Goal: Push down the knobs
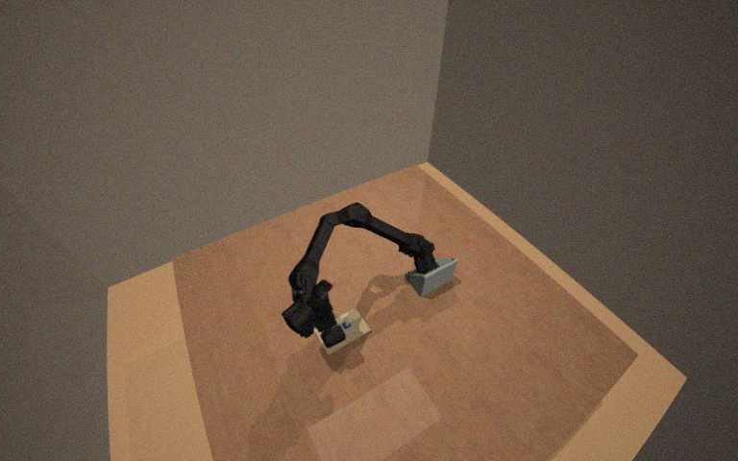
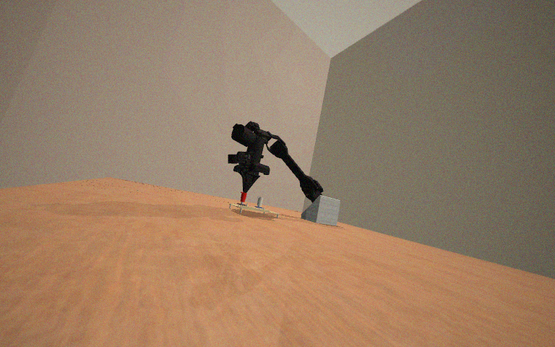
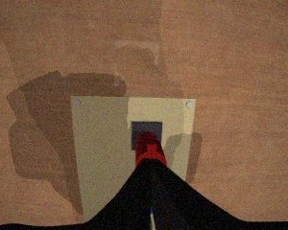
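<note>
My gripper tip is now 10 mm above the red knob. Round my gripper tip: grey knob: 70 mm behind, 20 mm below.
</note>
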